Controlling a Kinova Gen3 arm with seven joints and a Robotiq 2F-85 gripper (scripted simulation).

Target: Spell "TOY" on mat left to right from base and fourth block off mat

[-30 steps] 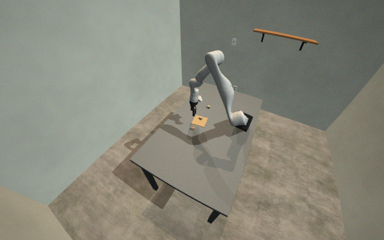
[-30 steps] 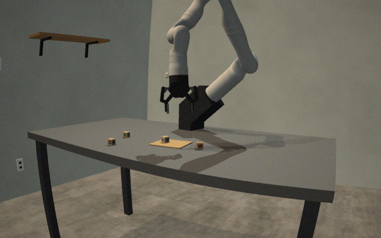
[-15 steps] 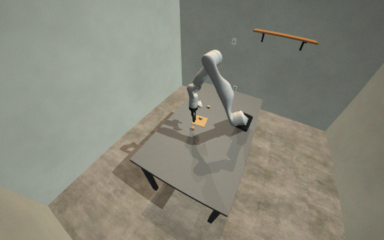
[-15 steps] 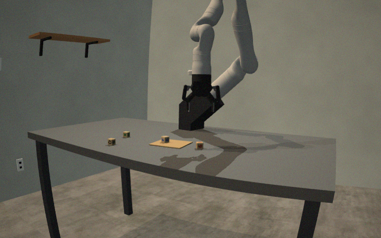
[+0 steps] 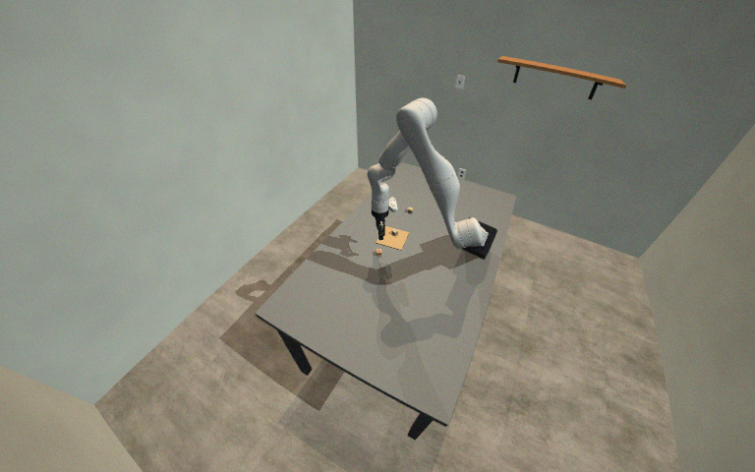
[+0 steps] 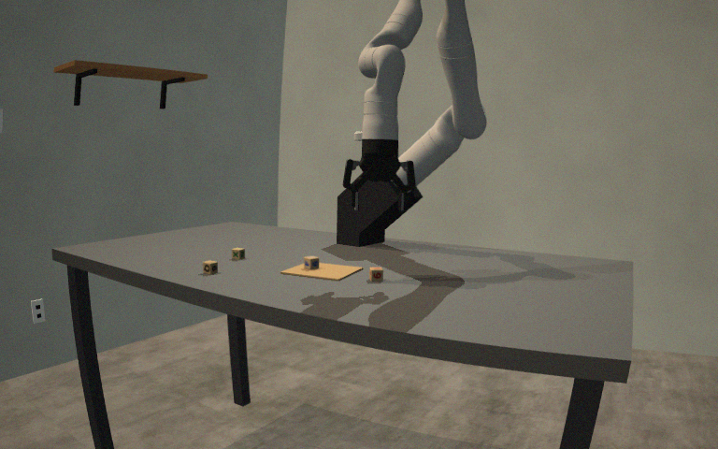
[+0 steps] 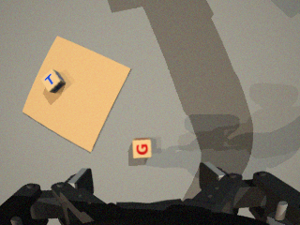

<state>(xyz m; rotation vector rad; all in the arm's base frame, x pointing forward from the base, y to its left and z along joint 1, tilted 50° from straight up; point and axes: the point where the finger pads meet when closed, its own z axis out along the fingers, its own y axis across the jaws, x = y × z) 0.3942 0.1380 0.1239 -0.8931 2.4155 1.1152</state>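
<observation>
Now: the block 14 cm below my hand. Round my hand: tan mat (1 cm ahead, 14 cm to the right, 15 cm below).
</observation>
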